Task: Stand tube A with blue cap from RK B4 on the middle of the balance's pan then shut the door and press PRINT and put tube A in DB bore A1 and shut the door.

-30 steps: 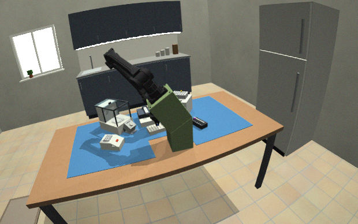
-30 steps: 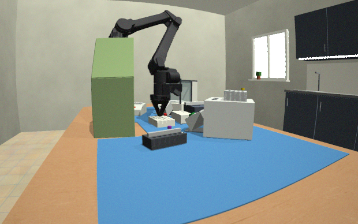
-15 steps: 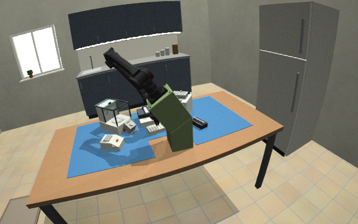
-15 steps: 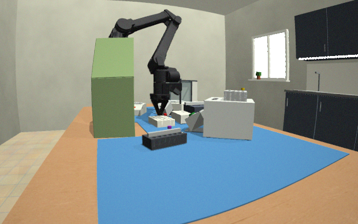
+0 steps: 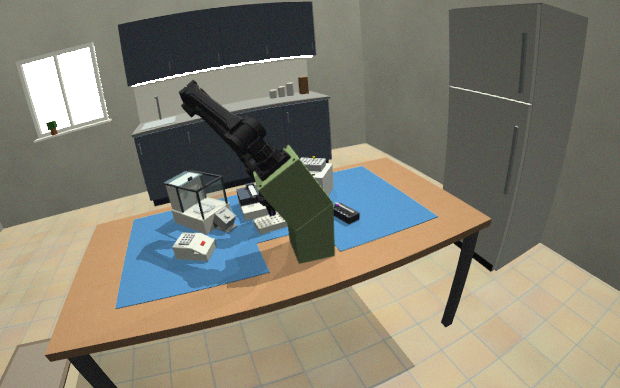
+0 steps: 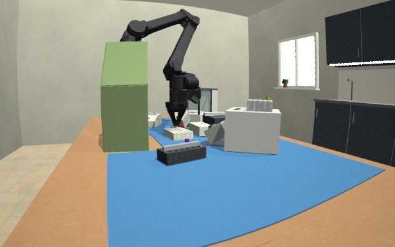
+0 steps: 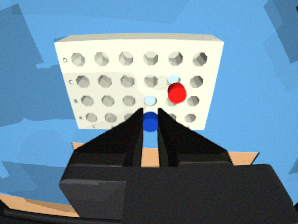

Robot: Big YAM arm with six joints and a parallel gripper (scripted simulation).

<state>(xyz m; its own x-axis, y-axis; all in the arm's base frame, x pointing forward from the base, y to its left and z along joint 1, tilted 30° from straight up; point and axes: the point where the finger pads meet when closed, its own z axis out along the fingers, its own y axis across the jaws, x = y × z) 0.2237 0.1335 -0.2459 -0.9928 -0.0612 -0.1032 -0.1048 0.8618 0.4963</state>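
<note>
My hand is 1 cm short of the tube rack RK, 1 cm to the right of it and 4 cm above it. Round my hand: dark spectrophotometer (20 cm ahead, 4 cm to the left, 1 cm above); then magnet block (7 cm behind, 30 cm to the right, 4 cm below); then white round key (6 cm ahead, 19 cm to the left, 1 cm above).
</note>
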